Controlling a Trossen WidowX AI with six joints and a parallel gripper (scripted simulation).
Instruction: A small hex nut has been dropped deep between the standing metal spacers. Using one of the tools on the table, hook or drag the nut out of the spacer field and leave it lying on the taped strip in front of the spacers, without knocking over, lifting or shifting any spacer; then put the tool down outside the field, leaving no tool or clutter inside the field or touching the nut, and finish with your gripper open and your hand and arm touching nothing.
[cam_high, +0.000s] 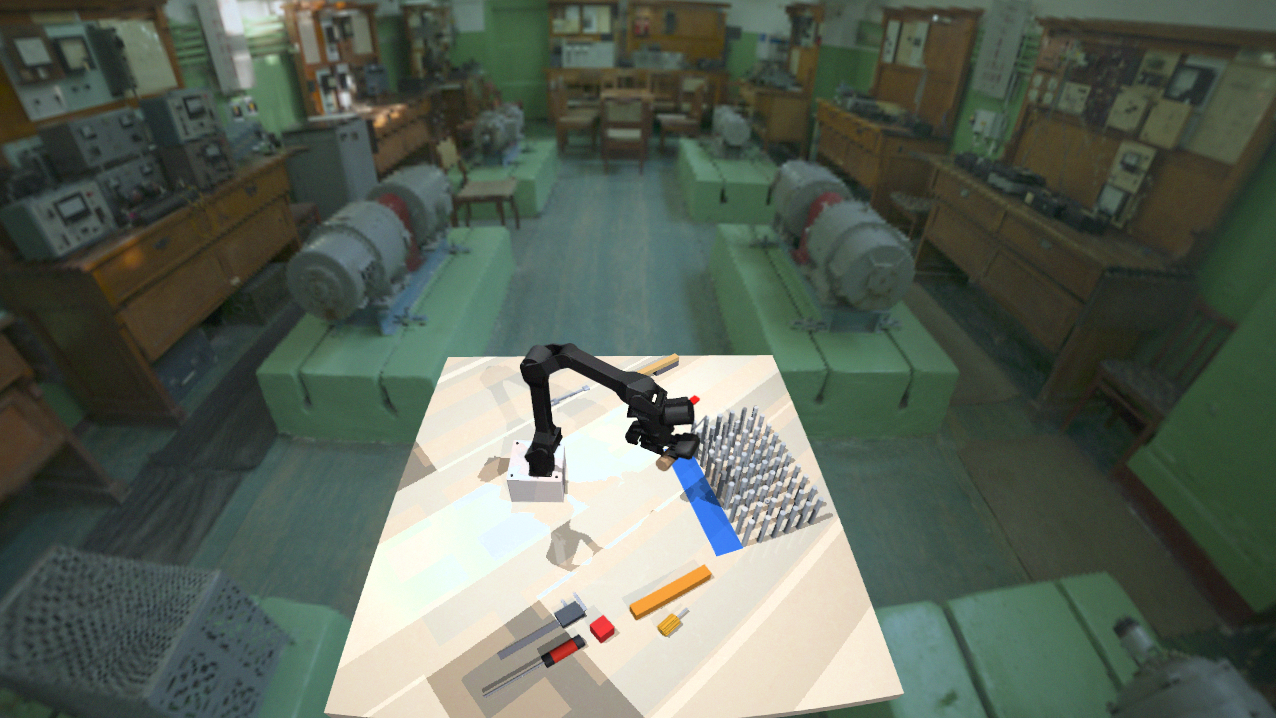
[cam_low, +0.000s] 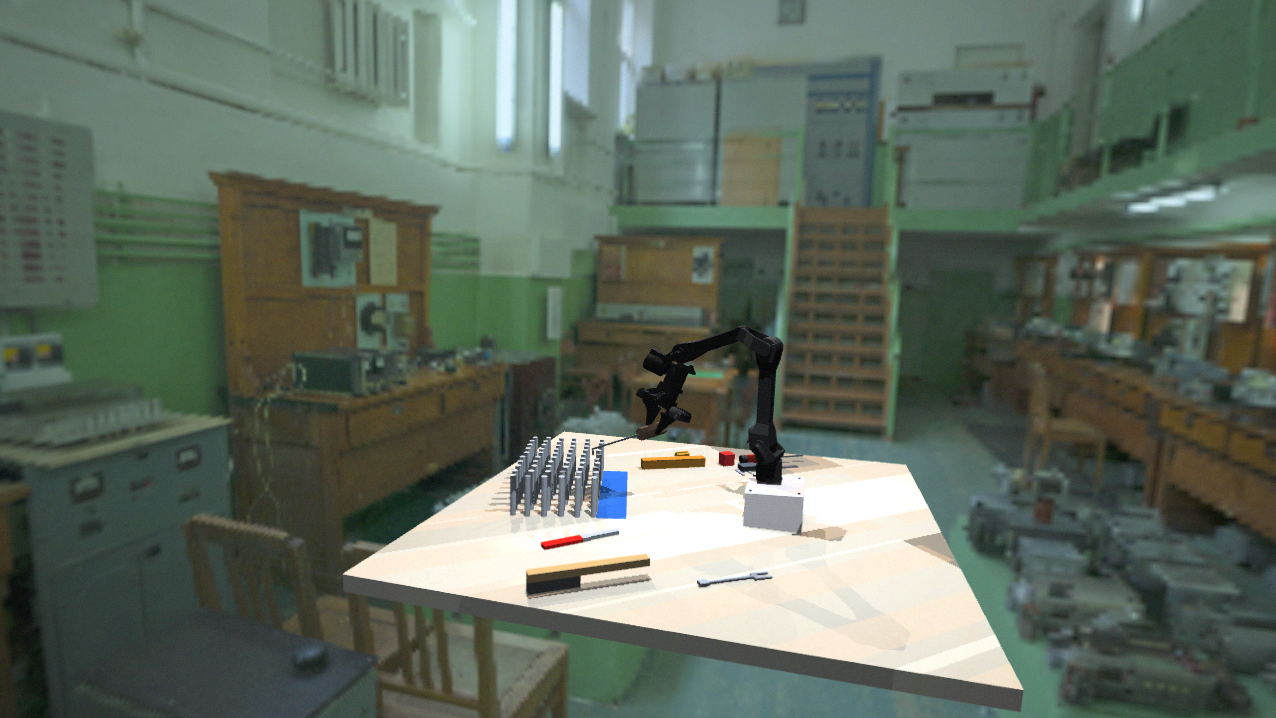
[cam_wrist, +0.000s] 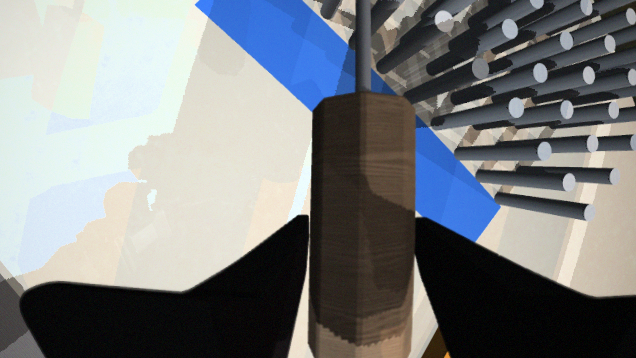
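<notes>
My gripper tip is 11 cm short of the blue taped strip, 2 cm to the right of it and 19 cm above it. Also, from my gripper tip: yellow-handled scraper (1 cm behind, 38 cm to the right, 18 cm below); then red block (17 cm behind, 39 cm to the right, 17 cm below); then orange bar (1 cm behind, 29 cm to the right, 18 cm below).
</notes>
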